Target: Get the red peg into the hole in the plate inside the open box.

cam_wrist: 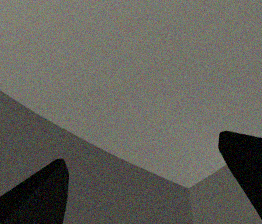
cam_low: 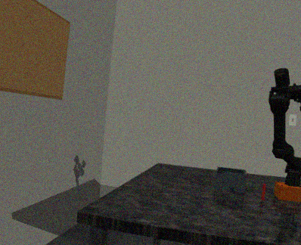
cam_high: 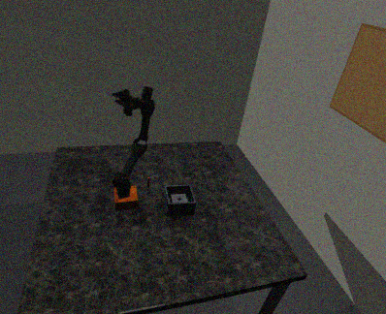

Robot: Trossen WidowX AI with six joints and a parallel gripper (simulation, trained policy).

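Now: the red peg 14 cm ahead of my gripper tip, 25 cm to the right of it and 48 cm below it. The rest, counted from my gripper tip: grey box (26 cm ahead, 47 cm to the right, 49 cm below).
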